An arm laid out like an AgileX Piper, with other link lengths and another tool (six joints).
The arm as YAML. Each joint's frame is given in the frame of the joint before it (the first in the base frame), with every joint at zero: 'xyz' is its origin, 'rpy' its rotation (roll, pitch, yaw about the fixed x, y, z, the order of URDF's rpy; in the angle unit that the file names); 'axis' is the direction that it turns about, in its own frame. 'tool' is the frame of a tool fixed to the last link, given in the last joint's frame.
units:
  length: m
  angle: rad
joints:
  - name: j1
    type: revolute
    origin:
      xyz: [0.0, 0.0, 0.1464]
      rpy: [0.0, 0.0, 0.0]
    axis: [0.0, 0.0, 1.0]
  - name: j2
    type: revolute
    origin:
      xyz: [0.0, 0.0, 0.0]
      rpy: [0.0, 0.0, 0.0]
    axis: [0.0, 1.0, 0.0]
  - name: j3
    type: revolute
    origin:
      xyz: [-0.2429, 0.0, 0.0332]
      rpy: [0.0, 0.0, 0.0]
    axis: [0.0, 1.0, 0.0]
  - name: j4
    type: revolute
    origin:
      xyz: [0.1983, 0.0, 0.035]
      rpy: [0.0, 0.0, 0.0]
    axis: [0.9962, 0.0, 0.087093]
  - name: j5
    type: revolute
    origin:
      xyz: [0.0, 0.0, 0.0]
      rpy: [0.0, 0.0, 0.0]
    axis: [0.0, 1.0, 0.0]
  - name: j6
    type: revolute
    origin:
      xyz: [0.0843, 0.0, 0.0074]
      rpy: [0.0, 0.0, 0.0]
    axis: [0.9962, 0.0, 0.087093]
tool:
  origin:
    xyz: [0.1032, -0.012, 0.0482]
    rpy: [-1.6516, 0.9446, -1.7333]
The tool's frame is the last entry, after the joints.
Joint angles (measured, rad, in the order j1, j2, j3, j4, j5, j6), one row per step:
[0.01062 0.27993 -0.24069 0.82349 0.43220 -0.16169]
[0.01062 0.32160 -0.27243 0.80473 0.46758 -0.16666]
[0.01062 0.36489 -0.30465 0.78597 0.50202 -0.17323]
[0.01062 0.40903 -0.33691 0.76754 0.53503 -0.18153]
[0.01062 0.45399 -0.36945 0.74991 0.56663 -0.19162]
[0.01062 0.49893 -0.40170 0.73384 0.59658 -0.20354]
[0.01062 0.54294 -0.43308 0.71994 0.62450 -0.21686]
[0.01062 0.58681 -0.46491 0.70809 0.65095 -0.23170]
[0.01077 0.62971 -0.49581 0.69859 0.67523 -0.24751]
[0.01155 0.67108 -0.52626 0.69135 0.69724 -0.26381]
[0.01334 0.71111 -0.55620 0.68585 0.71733 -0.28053]
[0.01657 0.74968 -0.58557 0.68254 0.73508 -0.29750]
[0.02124 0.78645 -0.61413 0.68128 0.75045 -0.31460]
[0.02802 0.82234 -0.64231 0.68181 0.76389 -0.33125]
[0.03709 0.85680 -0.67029 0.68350 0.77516 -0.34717]
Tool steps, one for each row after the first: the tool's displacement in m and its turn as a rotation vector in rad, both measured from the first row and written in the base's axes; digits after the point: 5 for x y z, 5 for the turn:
[0.00283 0.00436 0.00028 -0.02473 0.03239 0.02619]
[0.00589 0.00842 0.00035 -0.05050 0.06512 0.05210]
[0.00917 0.01214 0.00024 -0.07701 0.09743 0.07758]
[0.01267 0.01556 0.00007 -0.10381 0.12893 0.10283]
[0.01635 0.01874 -0.00016 -0.13014 0.15904 0.12785]
[0.02012 0.02167 -0.00042 -0.15502 0.18718 0.15238]
[0.02411 0.02448 -0.00043 -0.17870 0.21305 0.17687]
[0.02823 0.02716 -0.00043 -0.20041 0.23678 0.20088]
[0.03244 0.02980 -0.00012 -0.22004 0.25732 0.22452]
[0.03671 0.03254 0.00038 -0.23816 0.27512 0.24833]
[0.04104 0.03547 0.00116 -0.25435 0.28973 0.27234]
[0.04537 0.03862 0.00223 -0.26875 0.30103 0.29639]
[0.04974 0.04219 0.00347 -0.28128 0.30998 0.32118]
[0.05410 0.04618 0.00505 -0.29253 0.31583 0.34639]

